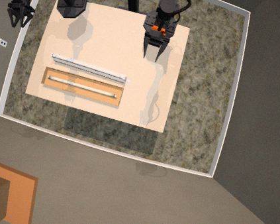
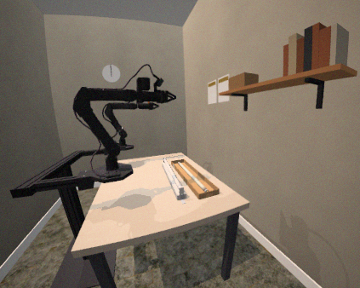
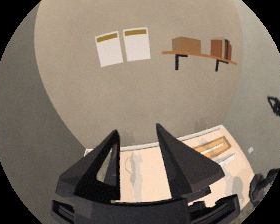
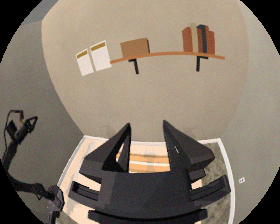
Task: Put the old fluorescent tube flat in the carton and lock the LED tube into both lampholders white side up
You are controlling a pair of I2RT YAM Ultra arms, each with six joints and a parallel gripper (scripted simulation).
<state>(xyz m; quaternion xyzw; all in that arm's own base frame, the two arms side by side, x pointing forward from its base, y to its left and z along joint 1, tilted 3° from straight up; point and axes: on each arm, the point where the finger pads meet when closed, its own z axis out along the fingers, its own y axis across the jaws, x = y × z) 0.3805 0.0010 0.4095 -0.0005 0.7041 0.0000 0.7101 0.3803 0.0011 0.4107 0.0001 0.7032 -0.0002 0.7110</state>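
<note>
Now: the light fixture 560 mm below my right hand and 160 mm to the left of it. Also, from my right hand: carton 590 mm below, 150 mm to the left, 150 mm ahead; then LED tube 550 mm below, 170 mm to the left; then old fluorescent tube 600 mm below, 150 mm to the left, 150 mm ahead.
</note>
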